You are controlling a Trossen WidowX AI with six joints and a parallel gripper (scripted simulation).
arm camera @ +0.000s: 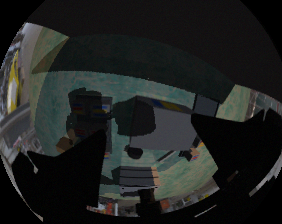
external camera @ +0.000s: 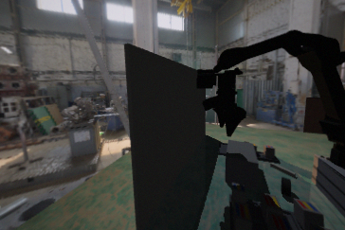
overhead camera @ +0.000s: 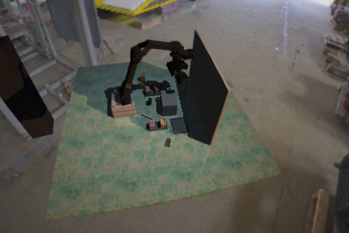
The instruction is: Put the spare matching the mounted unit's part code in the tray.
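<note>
The spare block lies 16 cm behind my gripper tip, 19 cm to the left of it and 15 cm below it. Also, from my gripper tip: grey wall panel (15 cm ahead, 11 cm to the right, 3 cm above).
</note>
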